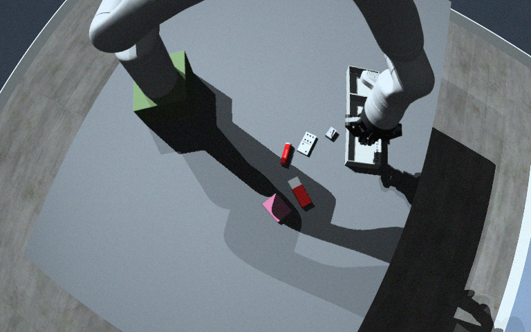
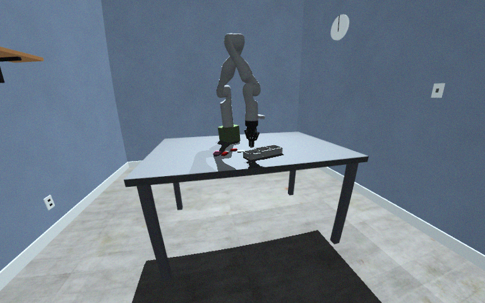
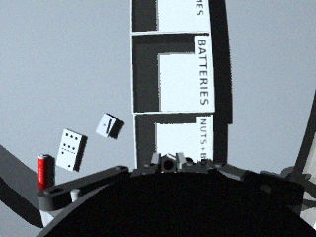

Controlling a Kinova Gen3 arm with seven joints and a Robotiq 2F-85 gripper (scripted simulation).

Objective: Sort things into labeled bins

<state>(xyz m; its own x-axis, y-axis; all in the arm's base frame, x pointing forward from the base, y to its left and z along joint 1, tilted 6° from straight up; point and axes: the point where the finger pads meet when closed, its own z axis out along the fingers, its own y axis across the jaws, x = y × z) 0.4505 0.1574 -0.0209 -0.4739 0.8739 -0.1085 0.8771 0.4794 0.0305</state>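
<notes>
Right now my hand is 14 cm past the red battery, 11 cm to the left of it and 8 cm above it. The rest, counted from my hand: white domino (11 cm behind, 8 cm below, 6 cm to the right); then nut (2 cm below); then bin row (8 cm to the left, 6 cm below, 4 cm behind).
</notes>
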